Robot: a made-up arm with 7 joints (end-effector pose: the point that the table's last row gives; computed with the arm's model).
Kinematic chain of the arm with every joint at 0, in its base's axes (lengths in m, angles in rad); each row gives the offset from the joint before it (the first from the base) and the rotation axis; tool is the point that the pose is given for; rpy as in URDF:
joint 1: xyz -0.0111 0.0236 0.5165 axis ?
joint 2: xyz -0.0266 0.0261 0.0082 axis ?
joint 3: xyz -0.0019 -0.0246 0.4 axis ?
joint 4: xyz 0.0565 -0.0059 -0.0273 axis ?
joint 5: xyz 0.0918 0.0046 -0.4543 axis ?
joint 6: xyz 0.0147 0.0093 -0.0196 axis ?
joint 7: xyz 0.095 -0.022 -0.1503 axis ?
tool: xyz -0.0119 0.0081 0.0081 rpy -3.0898 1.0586 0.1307
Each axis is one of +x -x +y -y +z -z.
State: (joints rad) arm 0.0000 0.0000 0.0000 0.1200 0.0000 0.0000 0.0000
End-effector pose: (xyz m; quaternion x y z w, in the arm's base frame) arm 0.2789 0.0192 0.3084 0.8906 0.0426 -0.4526 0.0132
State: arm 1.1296 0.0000 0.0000 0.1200 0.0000 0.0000 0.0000
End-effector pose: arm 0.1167 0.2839 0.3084 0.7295 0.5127 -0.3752 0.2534
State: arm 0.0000 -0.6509 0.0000 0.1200 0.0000 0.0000 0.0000
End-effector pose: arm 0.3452 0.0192 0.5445 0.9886 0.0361 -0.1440 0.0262
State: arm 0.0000 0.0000 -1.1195 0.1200 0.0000 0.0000 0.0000
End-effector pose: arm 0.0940 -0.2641 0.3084 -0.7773 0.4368 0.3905 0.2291
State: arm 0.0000 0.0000 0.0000 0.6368 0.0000 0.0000 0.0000
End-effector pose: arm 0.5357 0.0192 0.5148 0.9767 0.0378 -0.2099 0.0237
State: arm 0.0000 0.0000 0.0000 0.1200 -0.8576 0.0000 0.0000
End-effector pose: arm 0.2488 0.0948 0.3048 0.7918 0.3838 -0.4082 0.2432
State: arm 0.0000 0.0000 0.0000 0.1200 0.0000 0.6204 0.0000
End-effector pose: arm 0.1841 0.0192 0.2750 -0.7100 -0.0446 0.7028 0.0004
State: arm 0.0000 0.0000 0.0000 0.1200 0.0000 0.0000 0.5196
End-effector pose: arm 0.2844 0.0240 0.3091 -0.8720 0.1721 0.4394 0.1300
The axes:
joint 1: +z
joint 2: +y
joint 3: +z
joint 4: -y
joint 5: -z
joint 6: +y
joint 7: -z

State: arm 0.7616 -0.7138 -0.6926 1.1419 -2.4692 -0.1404 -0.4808
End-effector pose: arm 0.4164 -0.0204 0.9615 0.2238 0.2407 0.1863 0.9259
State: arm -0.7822 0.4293 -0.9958 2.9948 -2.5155 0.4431 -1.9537
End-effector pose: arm 0.2918 -0.3301 1.4207 0.5473 -0.0195 0.8364 0.0225
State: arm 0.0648 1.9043 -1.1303 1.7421 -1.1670 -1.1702 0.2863
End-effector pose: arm 0.4480 -0.3037 -0.0029 0.6826 0.5629 -0.3367 0.3222
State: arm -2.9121 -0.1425 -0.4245 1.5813 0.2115 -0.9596 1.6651
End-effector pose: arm -0.3933 0.1945 1.2388 0.1141 -0.3955 0.6888 0.5968
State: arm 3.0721 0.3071 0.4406 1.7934 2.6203 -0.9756 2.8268
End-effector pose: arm -0.5989 -0.0870 0.7448 -0.2653 0.8671 0.3624 0.2154
